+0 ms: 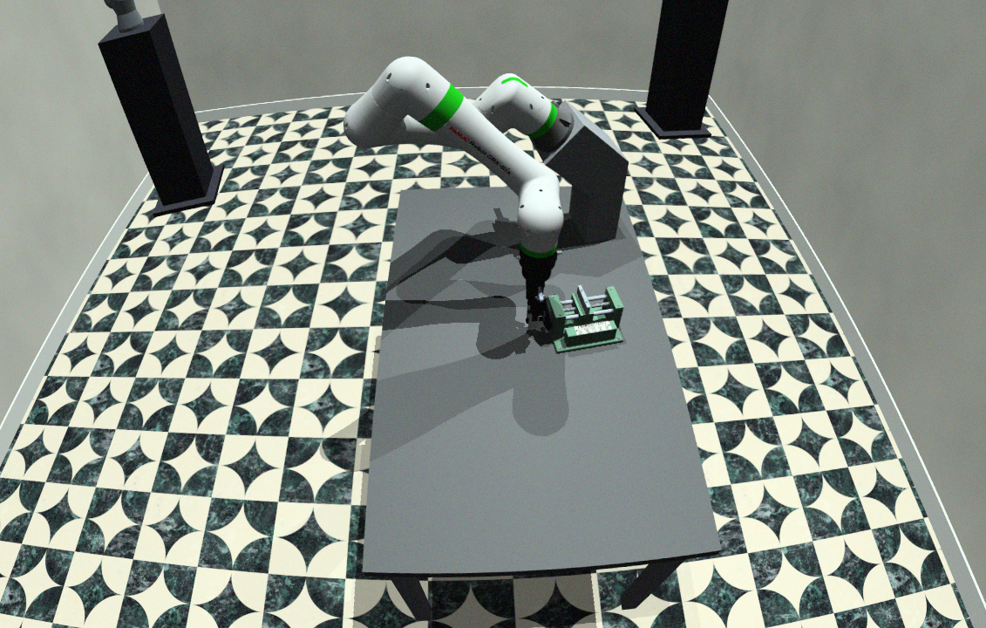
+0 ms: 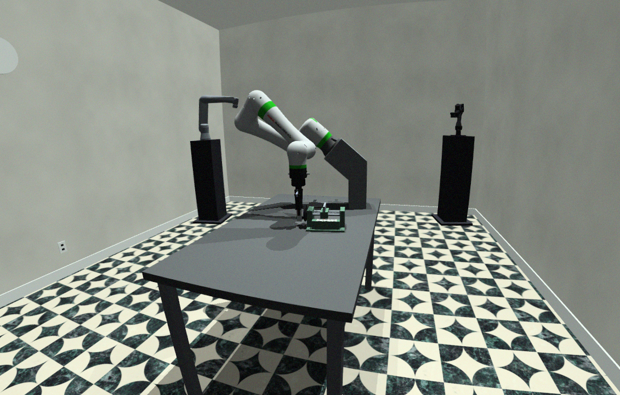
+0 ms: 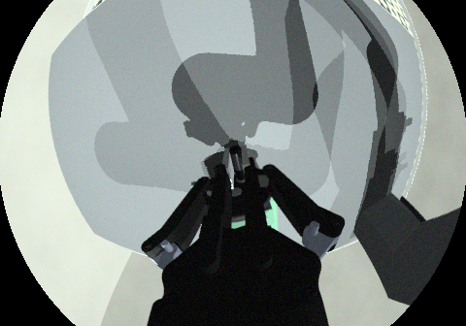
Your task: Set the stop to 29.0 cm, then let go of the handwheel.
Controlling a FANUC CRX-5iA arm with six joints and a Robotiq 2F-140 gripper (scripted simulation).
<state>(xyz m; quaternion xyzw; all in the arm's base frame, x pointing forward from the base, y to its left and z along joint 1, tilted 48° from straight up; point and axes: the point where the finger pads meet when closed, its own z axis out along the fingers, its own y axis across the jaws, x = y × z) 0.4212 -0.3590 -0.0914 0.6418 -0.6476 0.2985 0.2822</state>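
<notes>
Right now my hand is 140 mm to the right of the green stop fixture, 30 mm below it and 20 mm short of it. The rest, counted from my hand: black handwheel (20 mm to the left, 10 mm below).
</notes>
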